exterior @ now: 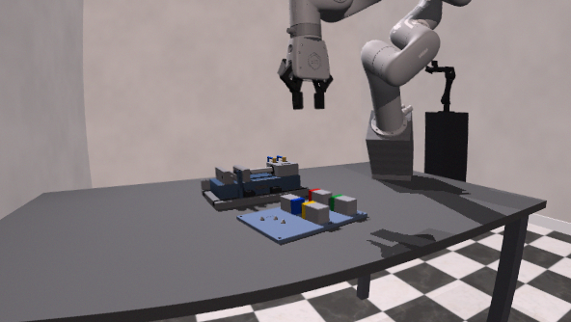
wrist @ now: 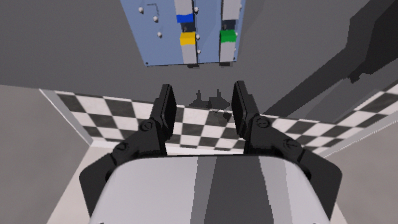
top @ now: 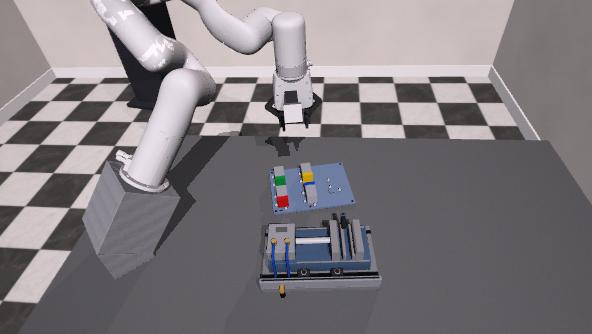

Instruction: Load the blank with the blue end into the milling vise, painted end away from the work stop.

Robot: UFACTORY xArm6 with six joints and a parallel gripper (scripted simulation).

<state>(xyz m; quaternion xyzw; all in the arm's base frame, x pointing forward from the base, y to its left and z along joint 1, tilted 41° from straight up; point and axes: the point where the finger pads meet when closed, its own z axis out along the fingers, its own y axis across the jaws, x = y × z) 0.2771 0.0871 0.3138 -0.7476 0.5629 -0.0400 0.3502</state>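
Now: the blue-ended blank 25 cm below my hand, 4 cm ahead of it and 2 cm to the right of it. From my hand the other things lie so: yellow-ended blank (25 cm below, 6 cm to the left, 1 cm ahead); then red-ended blank (25 cm below, 5 cm to the right, 4 cm behind); then green-ended blank (25 cm below, 8 cm behind, 3 cm to the left).
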